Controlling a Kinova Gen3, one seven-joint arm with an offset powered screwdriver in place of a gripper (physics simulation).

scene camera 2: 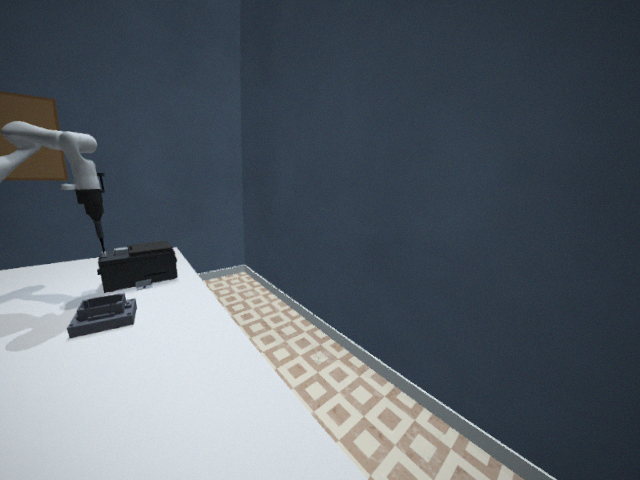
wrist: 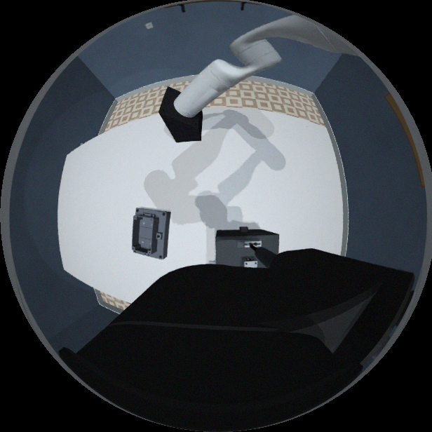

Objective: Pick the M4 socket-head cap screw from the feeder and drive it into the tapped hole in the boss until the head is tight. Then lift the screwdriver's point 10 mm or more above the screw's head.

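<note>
The black screw feeder (scene camera 2: 136, 271) (wrist: 227, 252) stands at the far end of the white table. My gripper, the black screwdriver (scene camera 2: 103, 251) (wrist: 252, 245), points down with its thin tip at the light pickup plate on the feeder's top. The tip looks at or very close to the plate, and no gap shows. The M4 screw is too small to make out, so I cannot tell whether it is on the tip. The dark grey housing (scene camera 2: 102, 325) (wrist: 164, 220) sits flat on the table, apart from the feeder. A small boss (wrist: 159, 235) shows on its side toward the feeder; its hole is unclear.
The white table (scene camera 2: 170, 403) (wrist: 100, 200) carries both objects. A small grey piece (scene camera 2: 143, 284) is at the feeder's foot. The arm (scene camera 2: 77, 147) (wrist: 205, 87) rises from a black base (wrist: 185, 125). In the wrist view the dark tool body hides the lower part of the scene.
</note>
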